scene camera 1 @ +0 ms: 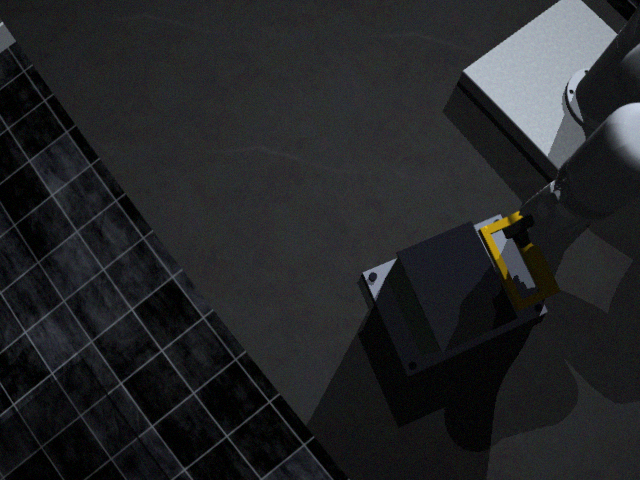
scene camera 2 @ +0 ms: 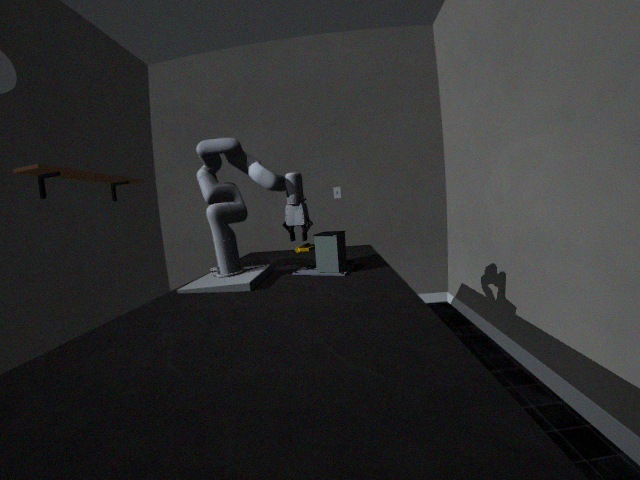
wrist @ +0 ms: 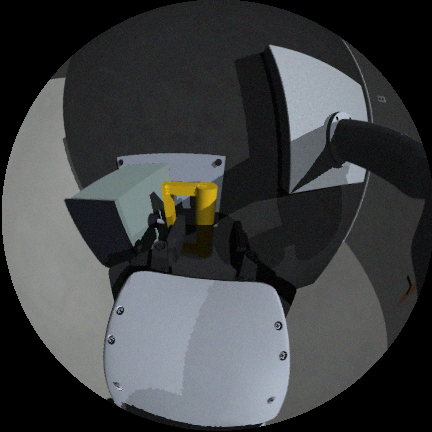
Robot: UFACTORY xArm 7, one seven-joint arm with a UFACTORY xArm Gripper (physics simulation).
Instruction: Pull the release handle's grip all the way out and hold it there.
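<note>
The release handle (scene camera 1: 496, 253) (scene camera 2: 302, 249) (wrist: 180, 188) is a yellow rectangular frame beside a box (scene camera 1: 439, 273) (scene camera 2: 327, 253) (wrist: 131, 182), pale green on one side with a dark top. Its grip (scene camera 1: 541, 271) (wrist: 206, 205) is the thick outer bar, with a gap between it and the box. My gripper (scene camera 1: 521, 235) (scene camera 2: 298, 238) (wrist: 207, 227) is partly open and empty, pointing down just above the handle. In the wrist view its fingers appear on either side of the grip, one towards the box. In scene camera 1 the arm partly hides the fingers.
The box stands on a light base plate (scene camera 1: 383, 273) (scene camera 2: 305, 271) (wrist: 170, 158) with dark corner bolts. The arm's white base block (scene camera 1: 532, 77) (scene camera 2: 222, 282) (wrist: 315, 90) stands on the handle's side of the box. A wooden shelf (scene camera 2: 77, 175) is on the left wall.
</note>
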